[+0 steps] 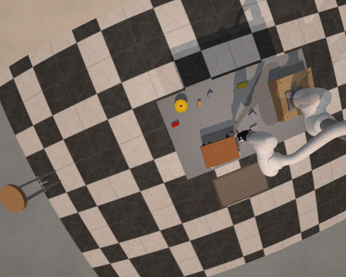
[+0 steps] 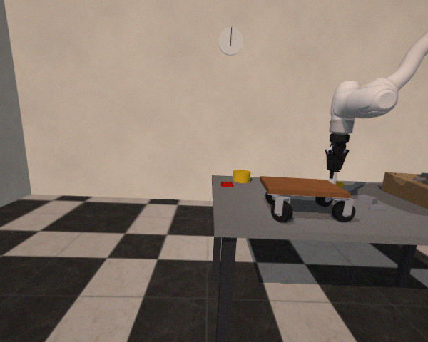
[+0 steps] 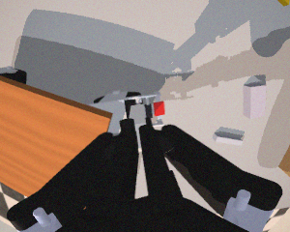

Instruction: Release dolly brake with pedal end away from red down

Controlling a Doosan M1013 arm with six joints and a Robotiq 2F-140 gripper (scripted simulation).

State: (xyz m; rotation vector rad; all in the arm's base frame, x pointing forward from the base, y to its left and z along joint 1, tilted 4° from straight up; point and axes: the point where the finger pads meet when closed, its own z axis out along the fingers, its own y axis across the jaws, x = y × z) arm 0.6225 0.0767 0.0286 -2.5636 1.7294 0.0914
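Right now my hand is 1 cm past the brake pedal and 5 cm above it. From my hand the other things lie so: red block (45 cm ahead, 26 cm to the right, 12 cm below).
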